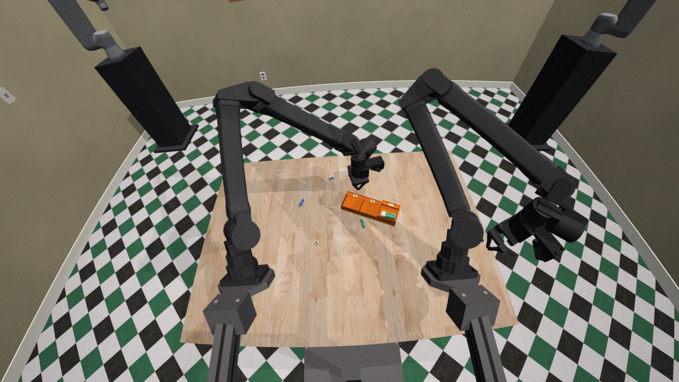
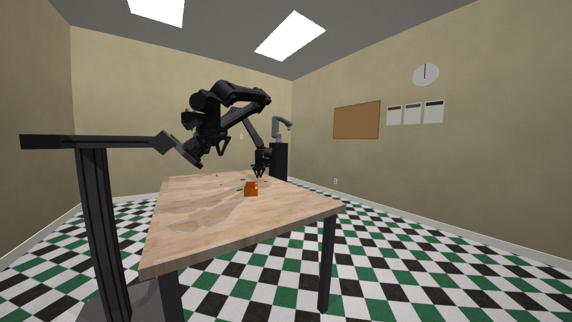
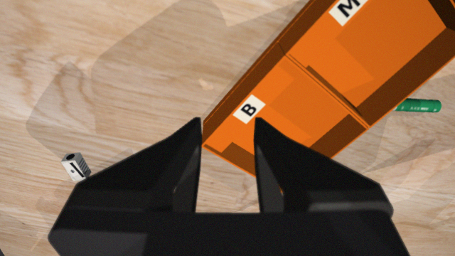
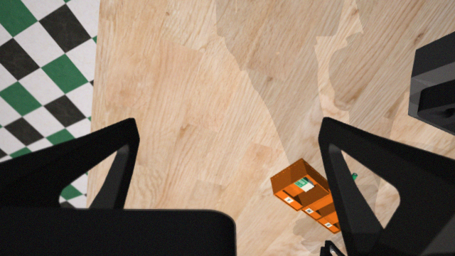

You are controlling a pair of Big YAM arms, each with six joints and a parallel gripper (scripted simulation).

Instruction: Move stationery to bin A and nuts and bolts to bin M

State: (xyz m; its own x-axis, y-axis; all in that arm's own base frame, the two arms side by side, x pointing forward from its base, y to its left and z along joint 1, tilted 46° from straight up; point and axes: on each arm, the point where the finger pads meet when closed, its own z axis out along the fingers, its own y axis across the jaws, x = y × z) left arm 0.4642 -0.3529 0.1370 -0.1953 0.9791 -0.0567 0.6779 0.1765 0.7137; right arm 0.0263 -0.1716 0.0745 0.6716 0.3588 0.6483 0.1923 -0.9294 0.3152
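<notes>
My left hand is 120 mm to the right of the pencil sharpener, 110 mm short of it and 70 mm above it. The rest, counted from my left hand: eraser 120 mm to the right, 120 mm behind, 60 mm below; green cylinder 150 mm behind, 70 mm below, 10 mm to the right; blue cylinder 270 mm to the left, 70 mm below, 30 mm behind.
</notes>
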